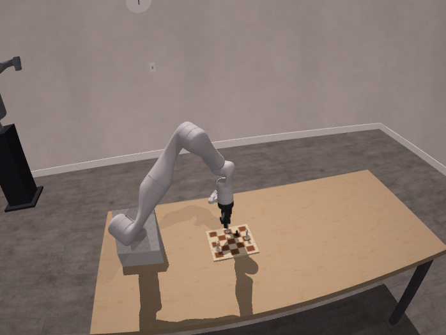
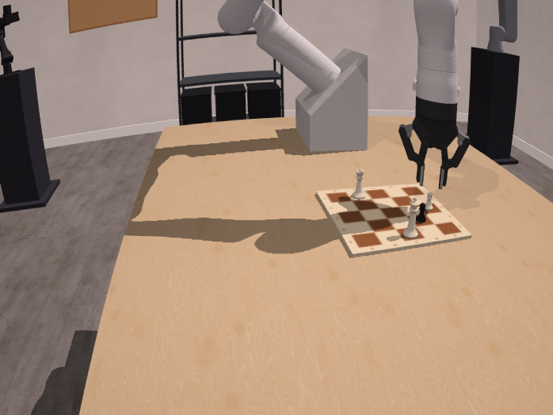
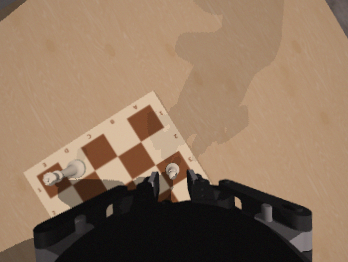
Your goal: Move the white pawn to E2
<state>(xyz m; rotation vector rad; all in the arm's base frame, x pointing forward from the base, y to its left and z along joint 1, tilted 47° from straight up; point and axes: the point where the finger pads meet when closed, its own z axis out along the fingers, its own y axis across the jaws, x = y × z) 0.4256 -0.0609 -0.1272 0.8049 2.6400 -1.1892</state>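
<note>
Now: the white pawn 50 mm below my hand. The rest, counted from my hand: white king: 80 mm to the right, 80 mm ahead, 30 mm below; black pawn: 50 mm below, 40 mm to the right, 40 mm ahead; chessboard: 70 mm to the right, 60 mm below.
</note>
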